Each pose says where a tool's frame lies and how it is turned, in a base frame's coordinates. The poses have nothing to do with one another.
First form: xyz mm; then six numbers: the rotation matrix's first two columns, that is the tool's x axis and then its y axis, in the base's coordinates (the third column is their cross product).
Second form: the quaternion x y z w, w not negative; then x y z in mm. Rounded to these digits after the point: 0 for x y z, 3 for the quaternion.
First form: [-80, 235, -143, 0.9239, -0.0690, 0.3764, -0.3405, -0.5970, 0.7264]
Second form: [0.880, -0.116, 0.157, 0.434, -80, 235, -143]
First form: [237, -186, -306, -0.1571, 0.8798, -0.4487, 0.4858, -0.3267, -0.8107]
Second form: [-0.622, -0.549, 0.526, 0.187, 237, -186, -306]
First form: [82, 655, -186, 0.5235, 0.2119, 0.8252, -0.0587, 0.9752, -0.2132]
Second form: [-0.079, -0.482, 0.078, 0.869, 82, 655, -186]
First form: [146, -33, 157, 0.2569, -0.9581, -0.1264, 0.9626, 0.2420, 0.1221]
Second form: [0.087, 0.013, -0.609, 0.788, 146, -33, 157]
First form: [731, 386, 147, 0.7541, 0.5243, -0.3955, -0.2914, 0.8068, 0.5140]
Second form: [0.216, 0.270, 0.224, 0.911, 731, 386, 147]
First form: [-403, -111, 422, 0.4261, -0.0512, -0.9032, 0.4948, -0.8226, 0.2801]
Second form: [0.802, 0.138, -0.518, 0.264, -403, -111, 422]
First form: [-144, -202, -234, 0.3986, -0.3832, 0.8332, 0.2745, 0.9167, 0.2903]
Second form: [0.053, -0.512, -0.197, 0.835, -144, -202, -234]
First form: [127, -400, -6, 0.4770, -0.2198, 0.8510, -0.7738, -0.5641, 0.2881]
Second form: [0.787, -0.315, 0.402, 0.344, 127, -400, -6]
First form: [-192, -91, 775, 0.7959, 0.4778, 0.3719, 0.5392, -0.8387, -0.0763]
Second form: [-0.943, -0.270, -0.172, 0.089, -192, -91, 775]
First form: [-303, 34, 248, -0.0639, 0.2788, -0.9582, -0.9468, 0.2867, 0.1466]
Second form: [-0.318, 0.526, 0.506, 0.606, -303, 34, 248]
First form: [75, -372, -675, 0.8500, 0.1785, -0.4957, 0.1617, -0.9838, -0.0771]
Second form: [-0.962, -0.088, 0.259, 0.016, 75, -372, -675]
